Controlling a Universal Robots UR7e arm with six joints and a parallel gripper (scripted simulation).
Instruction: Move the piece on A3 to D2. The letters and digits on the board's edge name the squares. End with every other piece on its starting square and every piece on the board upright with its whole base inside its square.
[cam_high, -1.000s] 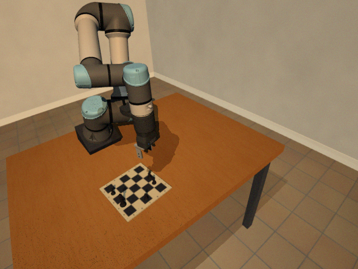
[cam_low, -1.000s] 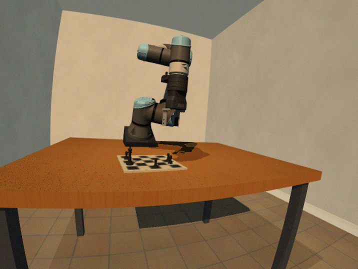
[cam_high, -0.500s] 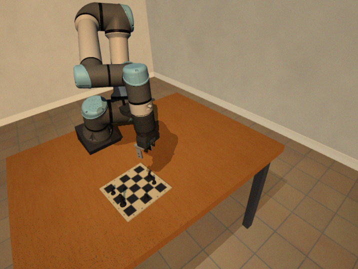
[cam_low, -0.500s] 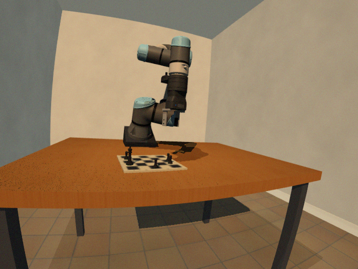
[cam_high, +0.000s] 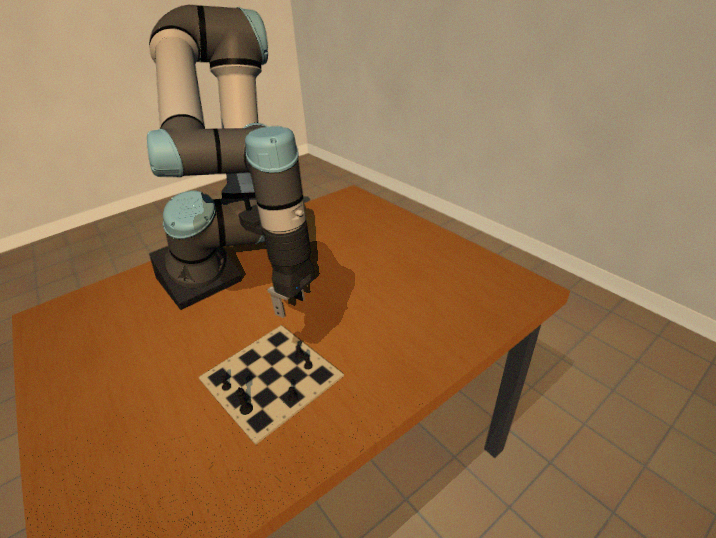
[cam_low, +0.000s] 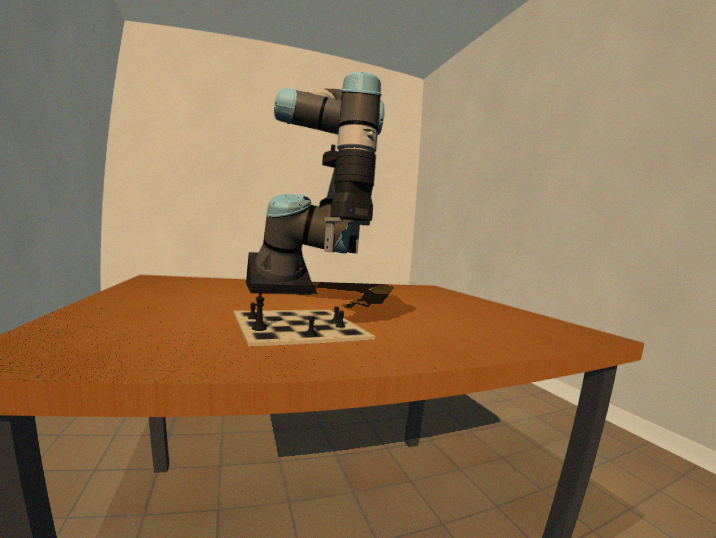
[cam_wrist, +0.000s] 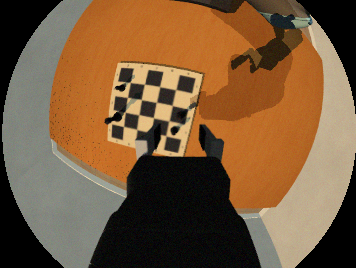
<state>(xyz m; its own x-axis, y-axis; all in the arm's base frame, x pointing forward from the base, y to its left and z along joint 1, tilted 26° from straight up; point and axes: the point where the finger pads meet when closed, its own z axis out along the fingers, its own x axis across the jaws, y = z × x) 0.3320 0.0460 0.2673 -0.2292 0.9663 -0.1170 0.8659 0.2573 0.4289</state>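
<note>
Now: hand 80 mm to the left of the chessboard and 160 mm above it. From my hand the other things lie so: tall chess piece 40 mm ahead, 160 mm to the right, 120 mm below.
</note>
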